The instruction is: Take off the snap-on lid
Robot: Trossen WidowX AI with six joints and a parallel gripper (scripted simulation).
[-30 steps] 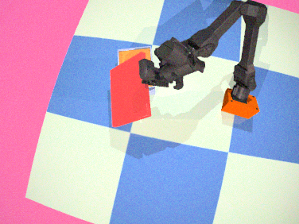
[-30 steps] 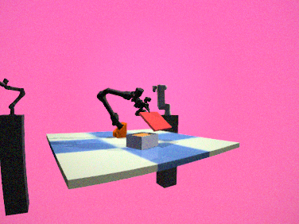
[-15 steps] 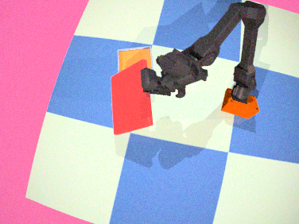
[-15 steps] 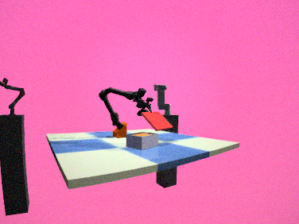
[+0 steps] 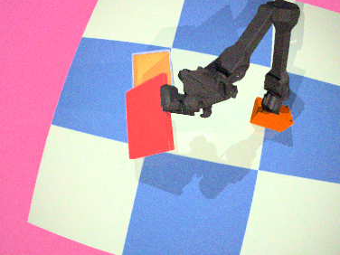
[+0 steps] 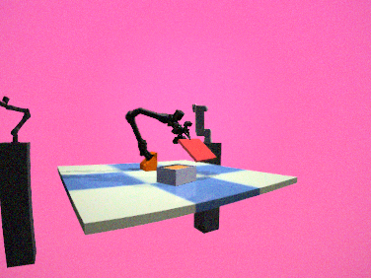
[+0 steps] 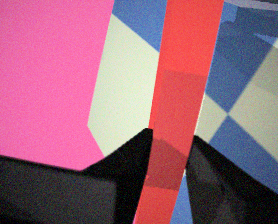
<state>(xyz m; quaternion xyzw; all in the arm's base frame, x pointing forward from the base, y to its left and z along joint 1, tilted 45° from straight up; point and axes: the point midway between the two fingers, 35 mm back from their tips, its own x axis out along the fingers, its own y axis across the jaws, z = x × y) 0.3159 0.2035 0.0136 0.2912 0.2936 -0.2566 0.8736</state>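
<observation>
Now: the red lid 60 mm ahead of my gripper tip, 30 mm to the left of it and 50 mm below it. The rest, counted from my gripper tip: grey storage box: 110 mm ahead, 160 mm to the right, 190 mm below.
</observation>
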